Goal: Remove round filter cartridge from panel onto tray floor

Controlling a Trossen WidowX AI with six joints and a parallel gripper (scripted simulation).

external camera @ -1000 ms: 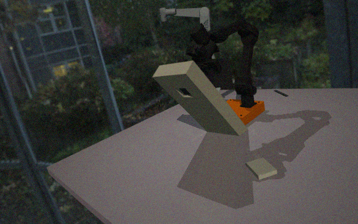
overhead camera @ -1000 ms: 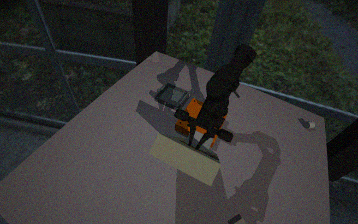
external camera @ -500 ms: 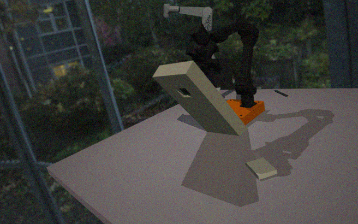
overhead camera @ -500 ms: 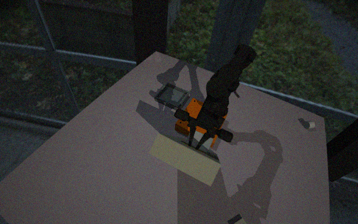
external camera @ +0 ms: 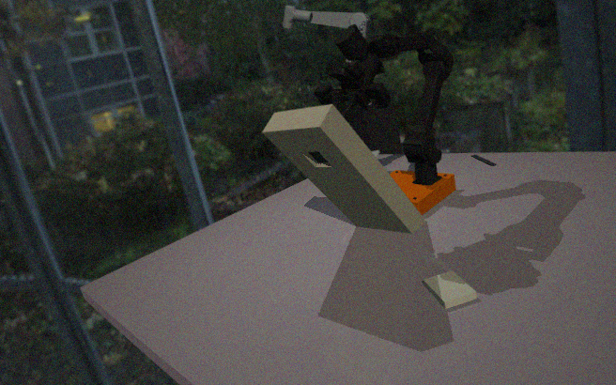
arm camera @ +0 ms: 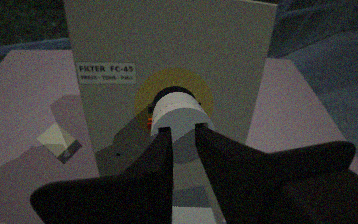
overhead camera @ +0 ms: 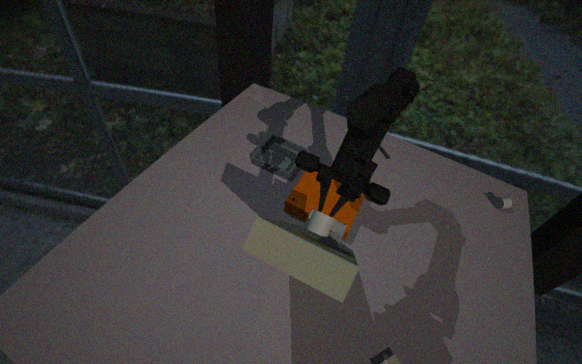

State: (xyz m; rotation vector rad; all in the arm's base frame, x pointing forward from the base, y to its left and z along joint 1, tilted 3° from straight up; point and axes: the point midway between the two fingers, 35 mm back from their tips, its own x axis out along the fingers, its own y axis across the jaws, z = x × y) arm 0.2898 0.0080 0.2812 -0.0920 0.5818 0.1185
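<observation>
The tray is 360 mm behind my gripper tip, 310 mm to the right of it and 290 mm below it. Round my gripper tip: round filter cartridge (10 mm below, 10 mm ahead).
</observation>
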